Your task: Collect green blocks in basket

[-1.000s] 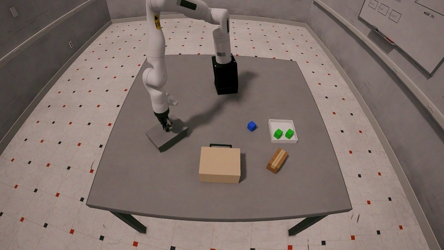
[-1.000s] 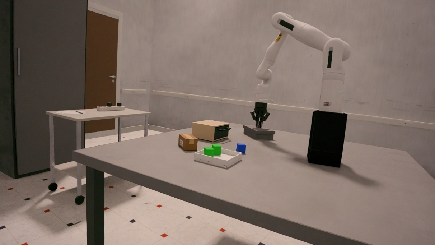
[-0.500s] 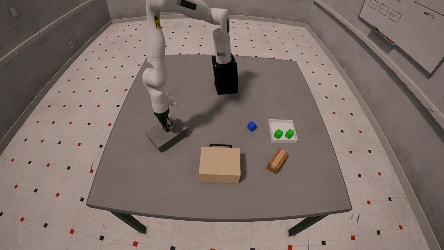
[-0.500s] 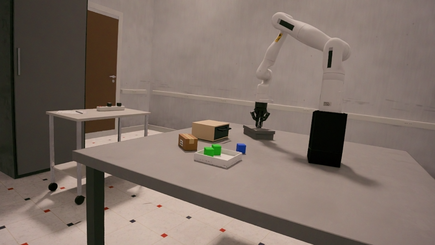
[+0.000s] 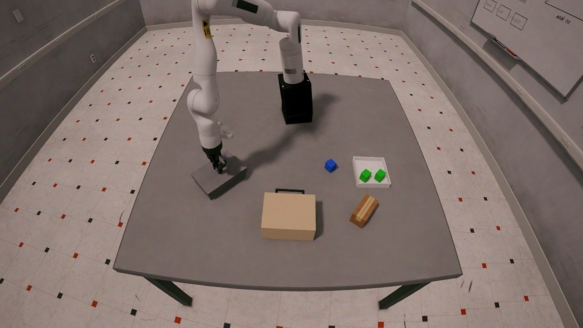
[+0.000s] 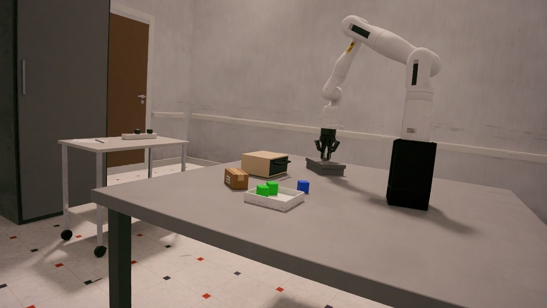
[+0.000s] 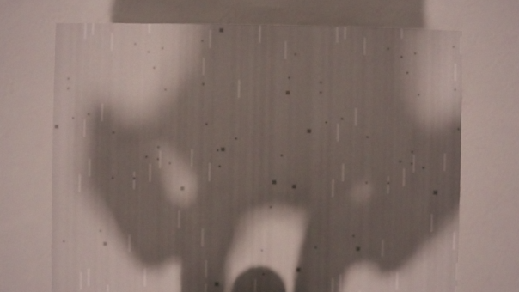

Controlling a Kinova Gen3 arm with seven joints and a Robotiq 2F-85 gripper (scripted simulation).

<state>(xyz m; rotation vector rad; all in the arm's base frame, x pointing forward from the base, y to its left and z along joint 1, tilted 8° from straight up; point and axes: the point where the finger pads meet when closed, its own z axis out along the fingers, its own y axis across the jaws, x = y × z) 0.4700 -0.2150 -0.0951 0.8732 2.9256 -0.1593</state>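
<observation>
My gripper is now 30 mm above the lid. Round my hand: light wooden cabinet: 310 mm to the left, 120 mm ahead, 40 mm below; metal box: 50 mm below; drawer: 310 mm to the left, 110 mm ahead, 40 mm below.
</observation>
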